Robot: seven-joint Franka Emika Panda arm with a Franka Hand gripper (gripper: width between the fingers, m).
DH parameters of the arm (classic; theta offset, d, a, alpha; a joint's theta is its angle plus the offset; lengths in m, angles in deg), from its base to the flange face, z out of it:
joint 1: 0 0.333 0 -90
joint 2: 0 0 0 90
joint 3: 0 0.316 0.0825 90
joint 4: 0 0 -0.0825 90
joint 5: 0 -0.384 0 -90
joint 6: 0 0 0.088 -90
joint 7: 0 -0.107 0 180
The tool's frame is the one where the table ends.
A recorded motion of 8 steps. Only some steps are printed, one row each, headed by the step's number.
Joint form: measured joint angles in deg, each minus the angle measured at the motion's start. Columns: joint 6, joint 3, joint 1, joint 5, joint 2, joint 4, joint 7.
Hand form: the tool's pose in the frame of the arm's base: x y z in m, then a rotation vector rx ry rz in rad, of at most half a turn. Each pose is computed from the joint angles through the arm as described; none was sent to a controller.
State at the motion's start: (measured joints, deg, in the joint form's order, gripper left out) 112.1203 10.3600 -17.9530 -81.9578 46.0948 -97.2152 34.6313
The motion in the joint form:
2: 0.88 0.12 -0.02 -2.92 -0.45 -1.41 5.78
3: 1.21 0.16 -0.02 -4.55 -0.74 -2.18 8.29
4: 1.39 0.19 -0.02 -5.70 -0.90 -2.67 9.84
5: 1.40 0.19 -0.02 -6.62 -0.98 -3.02 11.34
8: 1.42 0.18 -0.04 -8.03 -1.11 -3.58 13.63
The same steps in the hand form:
2: 0.6490 -0.0307 0.1437 -1.7450 0.5026 -0.1064
3: 0.6469 -0.0301 0.1429 -1.7390 0.4920 -0.1432
4: 0.6455 -0.0296 0.1422 -1.7334 0.4876 -0.1662
5: 0.6444 -0.0292 0.1415 -1.7288 0.4795 -0.1871
8: 0.6425 -0.0289 0.1403 -1.7222 0.4682 -0.2193

